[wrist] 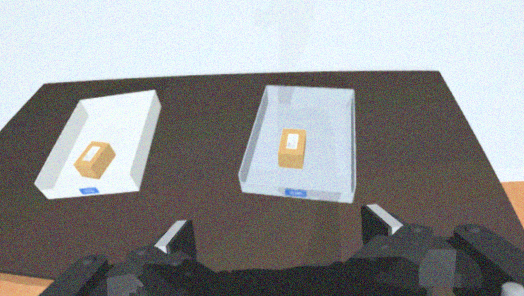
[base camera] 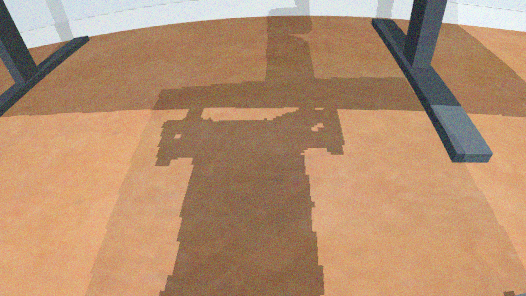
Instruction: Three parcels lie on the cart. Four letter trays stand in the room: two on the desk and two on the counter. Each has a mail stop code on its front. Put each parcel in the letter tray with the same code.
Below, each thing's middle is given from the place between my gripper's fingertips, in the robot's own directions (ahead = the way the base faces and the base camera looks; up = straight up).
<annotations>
Right now my hand is 510 mm short of the grey letter tray (wrist: 327, 114), 430 mm above it and 70 mm to the left of it.
</annotations>
